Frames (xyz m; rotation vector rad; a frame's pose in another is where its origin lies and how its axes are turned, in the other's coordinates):
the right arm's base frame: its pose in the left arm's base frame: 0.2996 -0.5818 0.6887 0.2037 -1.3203 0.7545
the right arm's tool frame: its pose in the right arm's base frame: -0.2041 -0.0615 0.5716 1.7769 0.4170 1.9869
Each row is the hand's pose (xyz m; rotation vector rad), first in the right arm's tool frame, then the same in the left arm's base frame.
Working: the right arm's tool frame: its pose in the left arm's base frame: -0.1299 -1.0147 0.6713 -0.0068 -0.3952 -3.0037

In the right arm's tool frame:
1: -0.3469 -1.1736 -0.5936 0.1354 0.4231 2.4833
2: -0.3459 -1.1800 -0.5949 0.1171 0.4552 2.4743
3: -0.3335 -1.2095 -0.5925 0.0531 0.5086 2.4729
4: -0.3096 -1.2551 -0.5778 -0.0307 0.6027 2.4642
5: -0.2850 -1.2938 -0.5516 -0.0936 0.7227 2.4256
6: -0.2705 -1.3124 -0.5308 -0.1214 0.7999 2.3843
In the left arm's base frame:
1: 0.0901 -0.0032 -0.2110 0.0773 -0.1603 -0.4909
2: 0.0884 0.0025 -0.2139 0.1018 -0.1457 -0.4971
3: 0.0727 0.0301 -0.2190 0.1394 -0.0941 -0.4974
4: 0.0438 0.0750 -0.2161 0.2073 -0.0254 -0.4956
5: 0.0147 0.1162 -0.2002 0.3000 0.0267 -0.5090
6: -0.0020 0.1378 -0.1847 0.3636 0.0497 -0.5290

